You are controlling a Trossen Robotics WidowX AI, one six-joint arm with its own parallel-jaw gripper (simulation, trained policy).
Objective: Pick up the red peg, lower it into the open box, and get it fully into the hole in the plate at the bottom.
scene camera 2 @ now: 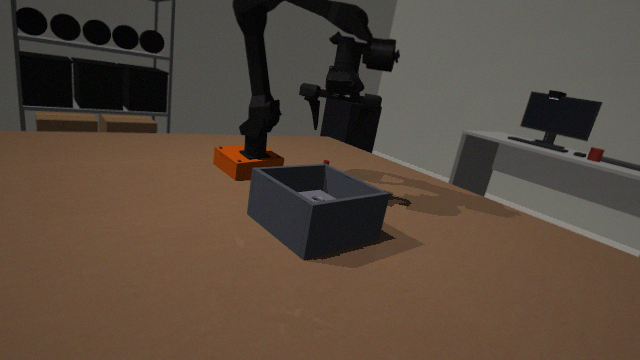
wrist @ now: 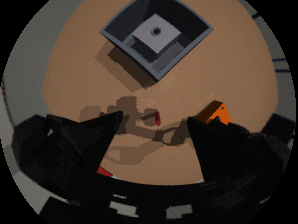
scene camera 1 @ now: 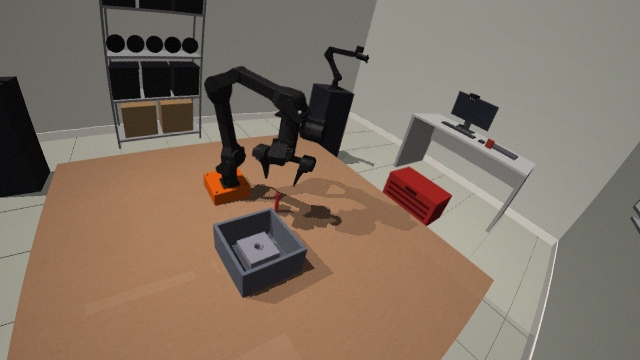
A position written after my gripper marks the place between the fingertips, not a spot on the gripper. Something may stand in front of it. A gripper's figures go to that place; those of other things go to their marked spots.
My gripper (scene camera 1: 279, 182): 0.79 m from the lens. A light grey plate (scene camera 1: 258, 249) is 0.71 m from the lens. A grey box (scene camera 1: 292, 252) is 0.67 m from the lens.
